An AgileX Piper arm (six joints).
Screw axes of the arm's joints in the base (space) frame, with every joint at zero. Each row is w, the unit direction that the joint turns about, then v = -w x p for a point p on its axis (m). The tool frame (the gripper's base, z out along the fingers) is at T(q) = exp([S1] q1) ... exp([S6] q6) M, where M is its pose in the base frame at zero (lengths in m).
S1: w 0 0 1 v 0.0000 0.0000 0.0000
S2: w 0 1 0 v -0.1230 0.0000 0.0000
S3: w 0 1 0 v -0.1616 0.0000 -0.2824
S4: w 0.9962 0 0.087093 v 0.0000 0.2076 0.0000
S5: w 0 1 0 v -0.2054 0.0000 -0.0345
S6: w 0.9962 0 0.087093 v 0.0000 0.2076 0.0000
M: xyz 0.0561 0.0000 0.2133 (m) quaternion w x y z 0.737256 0 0.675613 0
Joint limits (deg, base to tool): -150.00..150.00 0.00..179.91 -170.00..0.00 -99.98..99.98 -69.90..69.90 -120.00..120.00
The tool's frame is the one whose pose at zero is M.
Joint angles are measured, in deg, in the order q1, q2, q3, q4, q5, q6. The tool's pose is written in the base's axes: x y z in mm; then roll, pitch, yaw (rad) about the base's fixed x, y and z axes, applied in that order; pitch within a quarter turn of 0, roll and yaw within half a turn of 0. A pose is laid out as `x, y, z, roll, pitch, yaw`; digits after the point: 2 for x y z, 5 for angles.
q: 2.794, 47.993, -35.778, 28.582, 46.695, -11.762
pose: 144.10, 38.73, 283.52, 2.67637, 0.63379, 3.01290
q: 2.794, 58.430, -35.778, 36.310, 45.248, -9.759
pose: 173.82, 46.77, 259.74, 2.55810, 0.42922, 2.88395
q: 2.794, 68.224, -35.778, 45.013, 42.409, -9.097
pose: 201.01, 53.24, 234.09, 2.47903, 0.25231, 2.76013
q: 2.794, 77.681, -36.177, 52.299, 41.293, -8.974
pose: 222.62, 58.40, 205.50, 2.45533, 0.07628, 2.67455
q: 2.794, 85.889, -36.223, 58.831, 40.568, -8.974
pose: 236.93, 62.22, 176.48, 2.45899, -0.08060, 2.59221
